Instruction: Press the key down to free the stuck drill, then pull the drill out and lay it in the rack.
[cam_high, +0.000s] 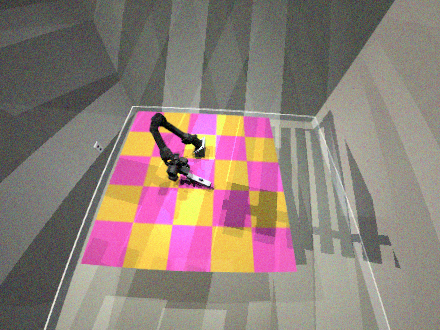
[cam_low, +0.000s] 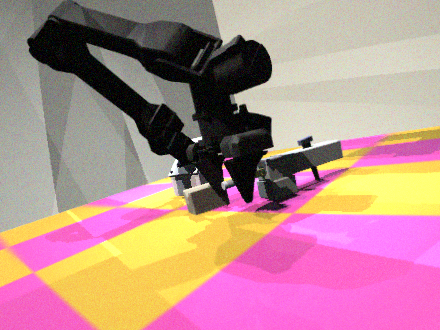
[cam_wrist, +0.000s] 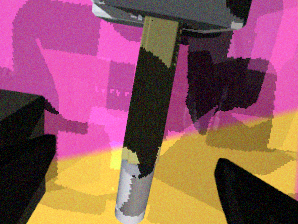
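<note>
My gripper tip is 5 cm to the right of the drill, 3 cm below it and 2 cm short of it. From my gripper tip the other things lie so: dark key: 16 cm to the left, 7 cm ahead, 3 cm above; then housing block: 14 cm to the left, 6 cm ahead, 2 cm above; then grey-brown block: 8 cm behind, 1 cm to the left.
</note>
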